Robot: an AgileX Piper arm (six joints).
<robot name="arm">
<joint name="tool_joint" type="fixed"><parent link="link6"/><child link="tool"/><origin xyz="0 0 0" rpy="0 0 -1.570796"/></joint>
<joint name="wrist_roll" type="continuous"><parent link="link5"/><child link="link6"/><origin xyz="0 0.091 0" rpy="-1.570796 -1.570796 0"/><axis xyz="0 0 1"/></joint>
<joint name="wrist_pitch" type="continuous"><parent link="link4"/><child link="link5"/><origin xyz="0 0 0" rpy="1.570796 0 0"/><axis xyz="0 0 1"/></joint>
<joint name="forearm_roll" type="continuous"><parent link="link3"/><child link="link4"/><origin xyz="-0.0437 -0.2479 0" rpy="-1.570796 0 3.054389"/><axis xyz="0 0 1"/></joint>
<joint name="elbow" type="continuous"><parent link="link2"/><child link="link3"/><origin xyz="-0.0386 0.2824 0"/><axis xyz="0 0 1"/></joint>
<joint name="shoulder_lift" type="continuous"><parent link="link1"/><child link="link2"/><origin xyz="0 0 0" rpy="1.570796 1.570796 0"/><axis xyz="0 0 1"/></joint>
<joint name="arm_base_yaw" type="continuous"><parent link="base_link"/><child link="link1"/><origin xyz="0 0 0.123" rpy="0 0 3.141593"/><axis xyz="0 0 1"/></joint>
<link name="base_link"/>
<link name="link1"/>
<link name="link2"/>
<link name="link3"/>
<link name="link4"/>
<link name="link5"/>
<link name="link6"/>
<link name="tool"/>
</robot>
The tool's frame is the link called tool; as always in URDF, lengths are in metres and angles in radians. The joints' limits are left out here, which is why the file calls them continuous.
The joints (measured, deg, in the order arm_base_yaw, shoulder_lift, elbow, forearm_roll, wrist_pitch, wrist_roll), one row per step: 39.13 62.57 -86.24 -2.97 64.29 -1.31; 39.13 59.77 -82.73 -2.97 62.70 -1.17; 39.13 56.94 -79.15 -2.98 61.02 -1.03; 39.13 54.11 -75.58 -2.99 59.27 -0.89; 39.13 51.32 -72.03 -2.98 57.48 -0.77; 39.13 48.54 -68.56 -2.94 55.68 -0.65; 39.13 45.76 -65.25 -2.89 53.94 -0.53; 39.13 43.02 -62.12 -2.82 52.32 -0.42; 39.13 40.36 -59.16 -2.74 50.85 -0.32; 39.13 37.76 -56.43 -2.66 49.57 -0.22; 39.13 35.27 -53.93 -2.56 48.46 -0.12; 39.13 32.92 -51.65 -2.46 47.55 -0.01; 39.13 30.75 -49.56 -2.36 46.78 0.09
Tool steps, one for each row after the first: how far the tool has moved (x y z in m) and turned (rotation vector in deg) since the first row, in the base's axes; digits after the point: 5 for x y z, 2 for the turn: -0.00816 -0.00657 -0.00647 0.62 -0.64 -0.01; -0.01616 -0.01301 -0.01372 1.26 -1.32 -0.01; -0.02394 -0.01926 -0.02146 1.95 -2.07 -0.01; -0.03135 -0.02517 -0.02977 2.66 -2.82 0.01; -0.03860 -0.03090 -0.03827 3.44 -3.62 0.05; -0.04583 -0.03659 -0.04658 4.29 -4.49 0.09; -0.05290 -0.04213 -0.05473 5.17 -5.37 0.14; -0.05964 -0.04739 -0.06284 6.01 -6.19 0.19; -0.06621 -0.05254 -0.07056 6.85 -7.00 0.23; -0.07243 -0.05737 -0.07789 7.67 -7.75 0.26; -0.07820 -0.06186 -0.08491 8.42 -8.40 0.29; -0.08335 -0.06585 -0.09168 9.10 -8.95 0.31
